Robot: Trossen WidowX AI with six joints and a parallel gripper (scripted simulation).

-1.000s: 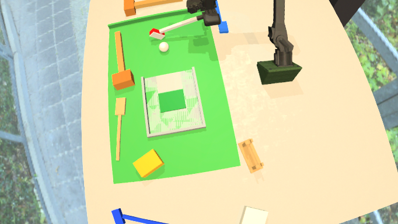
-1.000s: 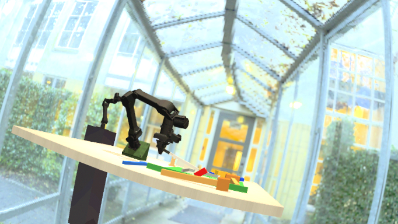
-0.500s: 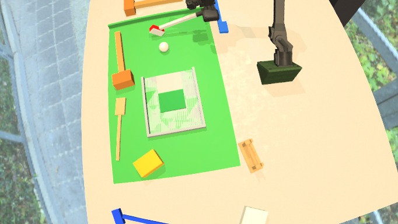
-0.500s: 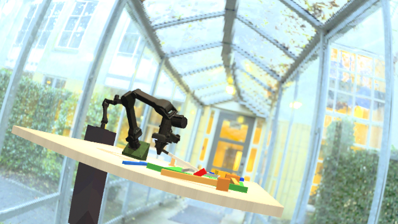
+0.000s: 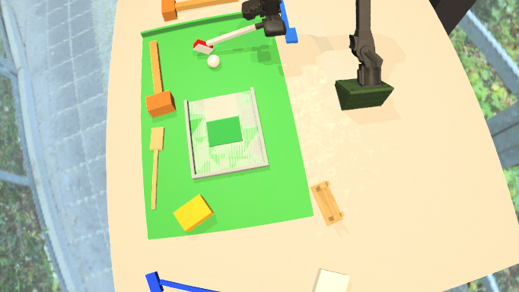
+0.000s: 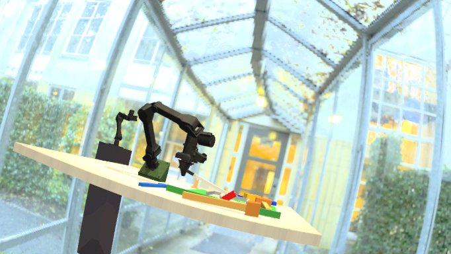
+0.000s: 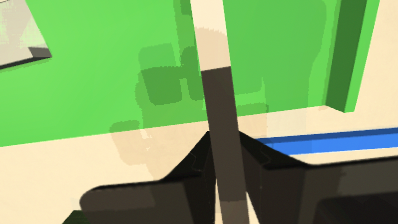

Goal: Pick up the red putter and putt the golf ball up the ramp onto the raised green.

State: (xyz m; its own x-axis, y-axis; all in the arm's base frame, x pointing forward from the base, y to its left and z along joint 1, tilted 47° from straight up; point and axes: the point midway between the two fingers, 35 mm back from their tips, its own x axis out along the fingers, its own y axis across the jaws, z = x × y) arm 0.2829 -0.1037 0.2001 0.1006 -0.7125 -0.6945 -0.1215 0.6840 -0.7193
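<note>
Now: gripper tip 12 cm short of the red putter and 2 cm to the right of it. Round my gripper tip: tan paddle (37 cm ahead, 40 cm to the left, 7 cm below); then white golf ball (19 cm ahead, 9 cm to the left, 5 cm below); then wooden rack (13 cm behind, 55 cm to the left, 4 cm below).
</note>
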